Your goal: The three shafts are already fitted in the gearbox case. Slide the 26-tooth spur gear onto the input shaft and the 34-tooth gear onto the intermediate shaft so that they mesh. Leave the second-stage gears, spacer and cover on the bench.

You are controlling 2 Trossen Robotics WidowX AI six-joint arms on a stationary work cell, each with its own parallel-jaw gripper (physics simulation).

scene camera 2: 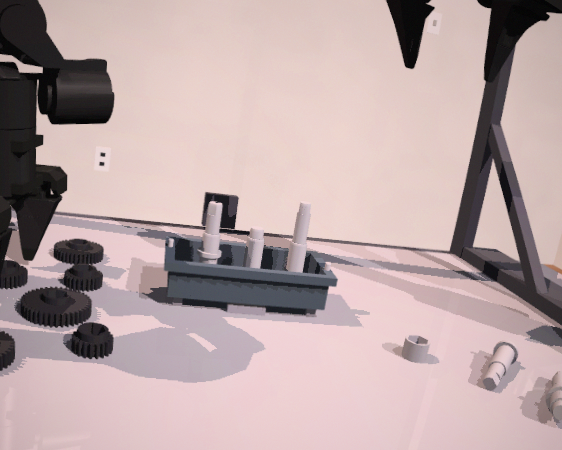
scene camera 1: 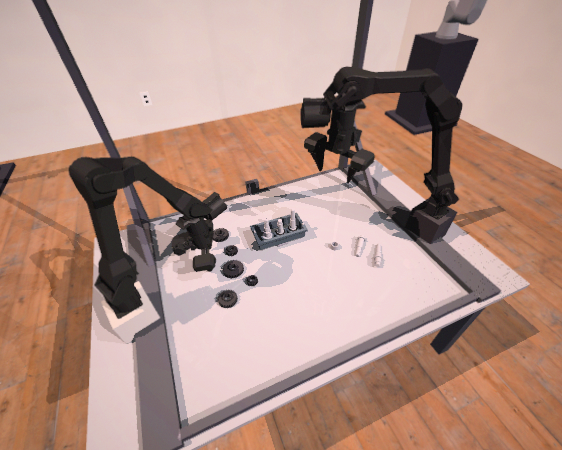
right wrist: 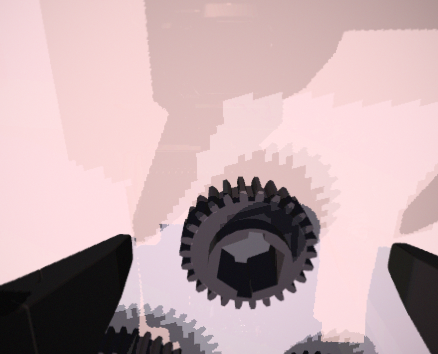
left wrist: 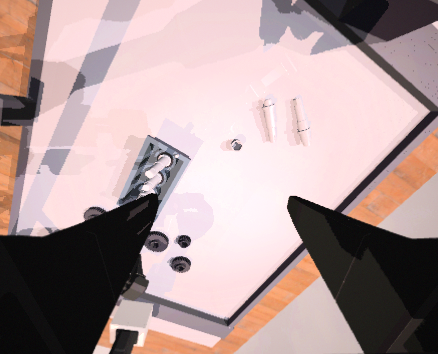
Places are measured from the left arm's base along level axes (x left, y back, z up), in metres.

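Where they show: left gripper, fingertip midpoint: (scene camera 2: 446, 74) (scene camera 1: 334, 176) (left wrist: 224, 200); right gripper, fingertip midpoint: (scene camera 2: 10, 275) (right wrist: 259, 251); left arm's base, origin of the base link: (scene camera 1: 434, 210); right arm's base, origin of the base link: (scene camera 1: 126, 303) (left wrist: 127, 335).
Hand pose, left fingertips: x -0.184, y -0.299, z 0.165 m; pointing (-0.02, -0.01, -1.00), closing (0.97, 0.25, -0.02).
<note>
Things, the pixels of their centre, and the offset from my left fingertips.
- dark gearbox case, body centre: (scene camera 2: 245, 274) (left wrist: 154, 179) (scene camera 1: 278, 231) dx -0.114, dy -0.123, dz -0.244 m
- toothed black gear, body centre: (right wrist: 247, 249) (scene camera 2: 6, 272) dx -0.165, dy -0.372, dz -0.263 m
- large gear, body centre: (scene camera 2: 56, 303) (left wrist: 156, 242) (scene camera 1: 233, 268) dx -0.087, dy -0.325, dz -0.263 m
- small gear, body centre: (scene camera 2: 83, 276) (scene camera 1: 231, 249) dx -0.158, dy -0.290, dz -0.263 m
- pale spacer ring, body centre: (scene camera 2: 415, 348) (scene camera 1: 334, 245) dx +0.041, dy -0.001, dz -0.263 m
The dark gearbox case (scene camera 1: 280, 241) (scene camera 2: 245, 290) (left wrist: 176, 179) holds three upright pale shafts: a tall collared one (scene camera 2: 211, 235), a short middle one (scene camera 2: 255, 247) and another tall one (scene camera 2: 298, 235). My right gripper (scene camera 1: 194, 253) (scene camera 2: 16, 256) (right wrist: 259, 251) is open, low over the bench; a toothed black gear (right wrist: 200, 260) lies between its spread fingers in the right wrist view. Its tooth count is not certain. A large gear (scene camera 1: 233, 269) (scene camera 2: 56, 312) (left wrist: 156, 241) and a small gear (scene camera 1: 230, 250) (scene camera 2: 83, 277) lie nearby. My left gripper (scene camera 1: 335, 175) (scene camera 2: 449, 74) (left wrist: 224, 200) is open and empty, high above.
More gears lie flat: one (scene camera 1: 220, 234) (scene camera 2: 78, 251) at the back, a small one (scene camera 1: 251, 280) (scene camera 2: 92, 340) (left wrist: 184, 241) and another (scene camera 1: 227, 298) (left wrist: 180, 264) nearer the front. A pale spacer ring (scene camera 1: 334, 245) and two loose shaft-like parts (scene camera 1: 359, 246) (scene camera 1: 378, 255) lie right of the case.
</note>
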